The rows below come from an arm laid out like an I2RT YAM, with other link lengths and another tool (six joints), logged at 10 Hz.
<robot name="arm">
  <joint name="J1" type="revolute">
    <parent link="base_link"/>
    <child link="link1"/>
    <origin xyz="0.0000 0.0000 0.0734" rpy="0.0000 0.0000 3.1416"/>
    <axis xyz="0 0 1"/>
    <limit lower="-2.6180" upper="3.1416"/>
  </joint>
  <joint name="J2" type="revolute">
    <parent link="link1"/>
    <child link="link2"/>
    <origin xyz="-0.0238 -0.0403 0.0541" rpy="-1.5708 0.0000 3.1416"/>
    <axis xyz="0 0 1"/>
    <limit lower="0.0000" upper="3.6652"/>
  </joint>
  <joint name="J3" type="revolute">
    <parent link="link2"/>
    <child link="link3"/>
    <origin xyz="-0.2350 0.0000 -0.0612" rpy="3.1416 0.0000 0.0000"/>
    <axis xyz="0 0 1"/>
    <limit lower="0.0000" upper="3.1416"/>
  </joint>
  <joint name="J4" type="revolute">
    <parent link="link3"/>
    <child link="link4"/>
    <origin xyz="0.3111 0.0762 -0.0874"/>
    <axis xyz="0 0 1"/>
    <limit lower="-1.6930" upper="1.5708"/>
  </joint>
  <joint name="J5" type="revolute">
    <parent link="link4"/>
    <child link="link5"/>
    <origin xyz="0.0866 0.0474 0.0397" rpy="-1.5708 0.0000 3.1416"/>
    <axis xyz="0 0 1"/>
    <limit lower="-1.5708" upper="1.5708"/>
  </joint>
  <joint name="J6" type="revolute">
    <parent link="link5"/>
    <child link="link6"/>
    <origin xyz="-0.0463 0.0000 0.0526" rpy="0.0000 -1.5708 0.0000"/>
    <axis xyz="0 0 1"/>
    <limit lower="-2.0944" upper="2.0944"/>
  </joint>
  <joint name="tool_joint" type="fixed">
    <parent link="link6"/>
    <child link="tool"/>
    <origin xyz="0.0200 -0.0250 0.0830" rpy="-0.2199 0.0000 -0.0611"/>
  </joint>
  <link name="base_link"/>
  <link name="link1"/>
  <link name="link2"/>
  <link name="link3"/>
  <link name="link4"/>
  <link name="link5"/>
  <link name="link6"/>
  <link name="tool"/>
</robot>
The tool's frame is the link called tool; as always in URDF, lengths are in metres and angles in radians.
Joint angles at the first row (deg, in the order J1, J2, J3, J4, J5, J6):
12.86 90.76 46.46 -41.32 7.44 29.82
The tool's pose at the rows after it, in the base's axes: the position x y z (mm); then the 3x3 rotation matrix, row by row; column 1 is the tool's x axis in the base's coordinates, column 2 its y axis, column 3 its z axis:
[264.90, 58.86, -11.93], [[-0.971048, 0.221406, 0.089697], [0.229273, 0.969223, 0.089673], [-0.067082, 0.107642, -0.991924]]
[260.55, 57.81, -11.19], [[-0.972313, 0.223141, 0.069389], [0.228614, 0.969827, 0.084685], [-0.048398, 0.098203, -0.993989]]
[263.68, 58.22, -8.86], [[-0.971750, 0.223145, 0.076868], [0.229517, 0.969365, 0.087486], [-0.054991, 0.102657, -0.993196]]
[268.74, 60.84, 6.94], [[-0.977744, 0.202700, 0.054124], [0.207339, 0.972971, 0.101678], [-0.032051, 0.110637, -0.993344]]
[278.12, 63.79, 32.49], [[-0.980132, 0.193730, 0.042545], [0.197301, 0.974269, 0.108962], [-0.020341, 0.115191, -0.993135]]
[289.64, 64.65, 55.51], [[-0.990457, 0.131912, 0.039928], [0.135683, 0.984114, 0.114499], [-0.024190, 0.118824, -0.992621]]
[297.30, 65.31, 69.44], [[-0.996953, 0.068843, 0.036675], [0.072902, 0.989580, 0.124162], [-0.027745, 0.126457, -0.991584]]
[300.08, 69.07, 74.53], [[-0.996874, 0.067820, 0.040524], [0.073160, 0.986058, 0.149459], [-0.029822, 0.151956, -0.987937]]
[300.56, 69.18, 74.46], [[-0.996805, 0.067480, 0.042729], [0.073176, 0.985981, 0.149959], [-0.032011, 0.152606, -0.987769]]
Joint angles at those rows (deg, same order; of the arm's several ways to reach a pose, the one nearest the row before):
12.86 90.78 46.89 -45.50 7.44 29.82
12.86 90.78 46.89 -46.70 7.46 29.80
12.77 90.76 47.42 -46.78 7.40 29.76
12.78 90.76 50.59 -50.79 6.44 28.40
12.78 90.76 55.57 -56.21 5.93 27.79
12.78 90.76 59.99 -59.97 5.89 24.19
12.78 90.76 62.65 -61.93 5.56 20.53
12.78 90.76 63.77 -62.50 4.19 20.51
12.78 90.76 63.77 -62.37 4.19 20.51

